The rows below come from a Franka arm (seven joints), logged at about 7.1 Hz.
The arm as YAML. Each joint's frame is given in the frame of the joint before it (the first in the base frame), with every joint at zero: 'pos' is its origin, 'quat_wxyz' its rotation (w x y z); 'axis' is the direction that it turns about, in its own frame. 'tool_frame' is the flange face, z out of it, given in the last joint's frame.
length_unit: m
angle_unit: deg
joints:
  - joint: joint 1
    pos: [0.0, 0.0, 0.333]
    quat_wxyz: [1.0, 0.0, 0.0, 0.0]
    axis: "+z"
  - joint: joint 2
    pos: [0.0, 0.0, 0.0]
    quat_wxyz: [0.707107, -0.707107, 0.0, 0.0]
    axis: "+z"
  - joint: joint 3
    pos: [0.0, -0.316, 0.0]
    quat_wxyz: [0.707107, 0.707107, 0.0, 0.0]
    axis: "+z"
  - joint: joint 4
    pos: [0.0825, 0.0, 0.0]
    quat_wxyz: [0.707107, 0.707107, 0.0, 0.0]
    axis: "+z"
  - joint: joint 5
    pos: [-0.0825, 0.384, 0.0]
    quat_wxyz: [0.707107, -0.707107, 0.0, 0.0]
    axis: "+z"
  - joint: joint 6
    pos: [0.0, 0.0, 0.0]
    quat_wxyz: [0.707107, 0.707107, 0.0, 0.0]
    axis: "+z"
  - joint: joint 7
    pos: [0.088, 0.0, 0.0]
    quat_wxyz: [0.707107, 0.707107, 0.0, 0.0]
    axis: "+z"
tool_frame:
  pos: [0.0, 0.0, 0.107]
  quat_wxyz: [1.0, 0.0, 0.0, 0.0]
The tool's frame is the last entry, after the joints.
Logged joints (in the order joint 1, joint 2, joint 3, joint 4, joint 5, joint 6, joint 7), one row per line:
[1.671, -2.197, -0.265, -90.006, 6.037, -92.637, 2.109]
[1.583, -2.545, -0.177, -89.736, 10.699, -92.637, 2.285]
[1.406, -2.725, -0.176, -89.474, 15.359, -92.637, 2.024]
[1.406, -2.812, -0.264, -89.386, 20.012, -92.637, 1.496]
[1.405, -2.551, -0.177, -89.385, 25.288, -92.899, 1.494]
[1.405, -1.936, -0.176, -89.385, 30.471, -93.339, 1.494]
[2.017, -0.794, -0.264, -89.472, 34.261, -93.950, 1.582]
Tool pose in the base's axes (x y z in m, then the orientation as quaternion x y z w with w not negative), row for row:
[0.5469, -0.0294, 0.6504, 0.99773, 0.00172, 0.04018, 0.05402]
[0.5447, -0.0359, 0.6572, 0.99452, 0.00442, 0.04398, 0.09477]
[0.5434, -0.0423, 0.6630, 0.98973, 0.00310, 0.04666, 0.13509]
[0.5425, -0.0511, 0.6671, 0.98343, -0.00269, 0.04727, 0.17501]
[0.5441, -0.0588, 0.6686, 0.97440, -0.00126, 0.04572, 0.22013]
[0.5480, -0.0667, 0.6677, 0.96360, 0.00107, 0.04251, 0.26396]
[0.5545, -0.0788, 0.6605, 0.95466, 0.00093, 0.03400, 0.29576]
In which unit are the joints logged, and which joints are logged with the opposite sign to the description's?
The joints are logged in degrees. Opposite sign: joint 1, joint 5, joint 6, joint 7.
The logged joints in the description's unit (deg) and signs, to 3 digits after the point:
[-1.671, -2.197, -0.265, -90.006, -6.037, 92.637, -2.109]
[-1.583, -2.545, -0.177, -89.736, -10.699, 92.637, -2.285]
[-1.406, -2.725, -0.176, -89.474, -15.359, 92.637, -2.024]
[-1.406, -2.812, -0.264, -89.386, -20.012, 92.637, -1.496]
[-1.405, -2.551, -0.177, -89.385, -25.288, 92.899, -1.494]
[-1.405, -1.936, -0.176, -89.385, -30.471, 93.339, -1.494]
[-2.017, -0.794, -0.264, -89.472, -34.261, 93.950, -1.582]

